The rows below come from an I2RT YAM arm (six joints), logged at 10 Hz.
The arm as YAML. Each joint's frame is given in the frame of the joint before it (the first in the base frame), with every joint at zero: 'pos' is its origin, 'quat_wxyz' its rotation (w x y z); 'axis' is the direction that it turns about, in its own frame. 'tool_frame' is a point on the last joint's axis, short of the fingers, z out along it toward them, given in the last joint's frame.
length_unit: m
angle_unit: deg
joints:
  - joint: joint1
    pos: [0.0, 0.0, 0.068]
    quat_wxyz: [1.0, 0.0, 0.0, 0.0]
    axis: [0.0, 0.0, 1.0]
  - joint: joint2
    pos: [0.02, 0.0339, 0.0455]
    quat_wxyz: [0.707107, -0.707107, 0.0, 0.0]
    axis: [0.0, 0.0, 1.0]
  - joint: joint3
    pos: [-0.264, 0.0, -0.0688]
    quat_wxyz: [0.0, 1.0, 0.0, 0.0]
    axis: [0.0, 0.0, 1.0]
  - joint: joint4
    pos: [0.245, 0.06, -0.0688]
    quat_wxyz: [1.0, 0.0, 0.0, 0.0]
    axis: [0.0, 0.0, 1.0]
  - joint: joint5
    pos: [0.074, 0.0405, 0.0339]
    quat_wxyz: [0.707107, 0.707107, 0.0, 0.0]
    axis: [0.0, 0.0, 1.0]
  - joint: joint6
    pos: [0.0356, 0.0, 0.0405]
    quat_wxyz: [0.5, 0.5, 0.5, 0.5]
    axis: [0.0, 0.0, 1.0]
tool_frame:
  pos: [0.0, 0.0, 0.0]
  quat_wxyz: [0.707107, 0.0, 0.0, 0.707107]
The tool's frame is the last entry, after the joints.
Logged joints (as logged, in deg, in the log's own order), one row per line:
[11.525 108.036 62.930 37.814 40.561 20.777]
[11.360 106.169 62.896 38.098 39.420 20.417]
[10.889 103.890 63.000 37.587 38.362 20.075]
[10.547 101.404 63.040 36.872 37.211 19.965]
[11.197 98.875 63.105 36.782 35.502 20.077]
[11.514 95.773 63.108 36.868 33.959 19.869]
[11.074 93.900 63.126 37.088 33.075 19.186]
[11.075 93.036 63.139 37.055 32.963 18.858]
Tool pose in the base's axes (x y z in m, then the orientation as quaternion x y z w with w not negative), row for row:
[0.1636 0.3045 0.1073 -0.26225 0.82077 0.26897 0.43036]
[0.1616 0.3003 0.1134 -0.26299 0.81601 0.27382 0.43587]
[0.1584 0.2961 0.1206 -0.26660 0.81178 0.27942 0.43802]
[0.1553 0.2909 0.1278 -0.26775 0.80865 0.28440 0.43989]
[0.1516 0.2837 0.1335 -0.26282 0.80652 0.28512 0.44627]
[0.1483 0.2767 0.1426 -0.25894 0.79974 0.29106 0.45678]
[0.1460 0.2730 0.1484 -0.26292 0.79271 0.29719 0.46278]
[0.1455 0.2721 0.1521 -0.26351 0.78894 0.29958 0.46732]
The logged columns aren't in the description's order. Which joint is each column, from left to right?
Columns, left to right: joint5, joint2, joint1, joint4, joint3, joint6.
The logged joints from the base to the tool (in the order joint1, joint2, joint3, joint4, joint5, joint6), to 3 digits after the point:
[62.930 108.036 40.561 37.814 11.525 20.777]
[62.896 106.169 39.420 38.098 11.360 20.417]
[63.000 103.890 38.362 37.587 10.889 20.075]
[63.040 101.404 37.211 36.872 10.547 19.965]
[63.105 98.875 35.502 36.782 11.197 20.077]
[63.108 95.773 33.959 36.868 11.514 19.869]
[63.126 93.900 33.075 37.088 11.074 19.186]
[63.139 93.036 32.963 37.055 11.075 18.858]

